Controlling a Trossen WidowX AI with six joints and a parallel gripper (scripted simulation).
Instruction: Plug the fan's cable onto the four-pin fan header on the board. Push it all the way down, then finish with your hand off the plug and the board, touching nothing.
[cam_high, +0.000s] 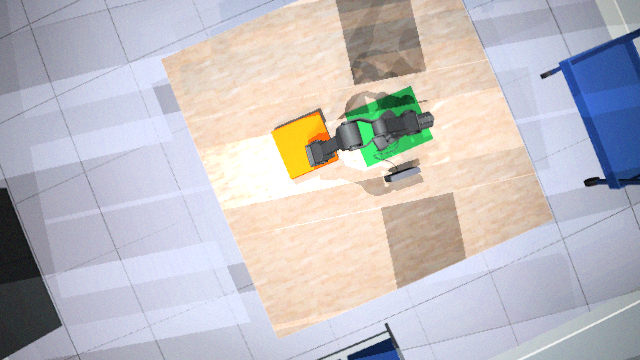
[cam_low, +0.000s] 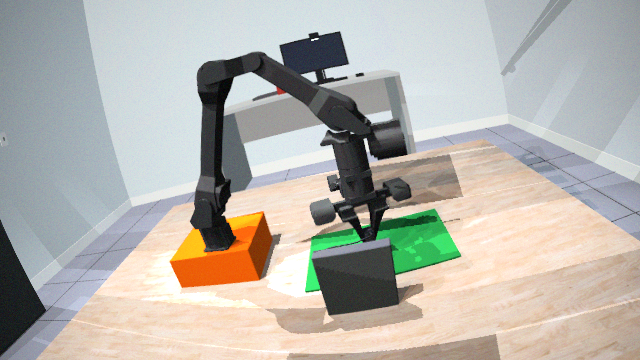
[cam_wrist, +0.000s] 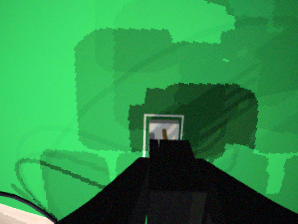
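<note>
The green board is 10 mm ahead of my gripper tip, 40 mm to the left of it and 60 mm below it. From my gripper tip the other things lie so: black plug: 10 mm to the right, 10 mm above; then dark square fan: 160 mm to the right, 20 mm above.
</note>
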